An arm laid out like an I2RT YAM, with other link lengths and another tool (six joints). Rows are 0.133 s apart.
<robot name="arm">
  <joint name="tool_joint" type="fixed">
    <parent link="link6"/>
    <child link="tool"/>
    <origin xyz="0.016 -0.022 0.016" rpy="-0.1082 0 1.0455"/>
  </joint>
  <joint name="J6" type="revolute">
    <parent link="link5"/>
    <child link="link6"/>
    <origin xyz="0.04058 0 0.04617" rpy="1.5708 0 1.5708"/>
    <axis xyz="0 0 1"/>
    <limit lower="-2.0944" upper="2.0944"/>
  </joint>
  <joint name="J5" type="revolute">
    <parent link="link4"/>
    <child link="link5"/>
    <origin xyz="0.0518 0.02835 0.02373" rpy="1.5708 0 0"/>
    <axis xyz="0 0 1"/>
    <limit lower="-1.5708" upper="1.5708"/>
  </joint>
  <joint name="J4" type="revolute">
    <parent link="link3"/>
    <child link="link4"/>
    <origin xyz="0.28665 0.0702 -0.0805" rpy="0 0 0"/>
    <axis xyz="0 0 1"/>
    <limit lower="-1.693" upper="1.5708"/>
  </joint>
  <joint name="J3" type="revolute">
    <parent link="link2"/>
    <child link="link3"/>
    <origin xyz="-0.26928 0 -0.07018" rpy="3.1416 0 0"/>
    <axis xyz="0 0 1"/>
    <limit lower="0" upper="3.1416"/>
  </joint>
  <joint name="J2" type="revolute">
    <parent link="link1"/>
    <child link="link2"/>
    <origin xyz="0.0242 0.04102 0.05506" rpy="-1.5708 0 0"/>
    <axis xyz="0 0 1"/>
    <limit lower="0" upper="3.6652"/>
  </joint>
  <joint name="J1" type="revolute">
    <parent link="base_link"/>
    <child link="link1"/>
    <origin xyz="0 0 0.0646" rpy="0 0 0"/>
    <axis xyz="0 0 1"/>
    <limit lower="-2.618" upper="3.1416"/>
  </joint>
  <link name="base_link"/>
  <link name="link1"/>
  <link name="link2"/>
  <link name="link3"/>
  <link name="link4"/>
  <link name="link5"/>
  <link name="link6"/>
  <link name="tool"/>
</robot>
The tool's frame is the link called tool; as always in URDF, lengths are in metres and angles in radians.
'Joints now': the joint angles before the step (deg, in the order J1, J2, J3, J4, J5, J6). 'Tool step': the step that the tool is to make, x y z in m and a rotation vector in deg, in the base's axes. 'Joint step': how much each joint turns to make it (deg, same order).
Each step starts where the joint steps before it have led.
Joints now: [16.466 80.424 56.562 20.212 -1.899 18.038]
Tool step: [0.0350 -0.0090 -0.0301 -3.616 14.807 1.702]
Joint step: [-3.322 7.831 6.824 -14.300 -4.950 -0.699]
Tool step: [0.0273 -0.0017 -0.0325 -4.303 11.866 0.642]
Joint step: [-1.258 8.163 6.289 -10.940 -1.012 -2.298]
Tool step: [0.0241 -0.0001 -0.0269 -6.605 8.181 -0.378]
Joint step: [-0.420 7.840 6.480 -8.432 2.839 -3.905]
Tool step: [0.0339 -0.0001 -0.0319 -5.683 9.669 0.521]
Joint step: [-0.708 10.871 10.544 -10.505 1.875 -3.434]
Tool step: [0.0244 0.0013 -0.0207 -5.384 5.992 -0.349]
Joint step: [-0.045 8.265 9.185 -7.862 3.624 -2.089]
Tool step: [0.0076 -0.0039 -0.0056 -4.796 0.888 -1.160]
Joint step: [-0.156 2.478 2.697 -1.912 4.447 -1.392]
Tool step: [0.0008 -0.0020 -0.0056 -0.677 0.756 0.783]
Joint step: [-0.284 0.563 -0.127 -0.074 -0.046 -1.194]
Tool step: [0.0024 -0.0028 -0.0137 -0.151 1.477 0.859]
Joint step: [-0.467 1.544 -0.049 0.202 -0.709 -1.129]
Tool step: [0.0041 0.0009 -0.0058 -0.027 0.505 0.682]
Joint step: [-0.044 1.383 1.126 -0.202 -0.378 -0.625]
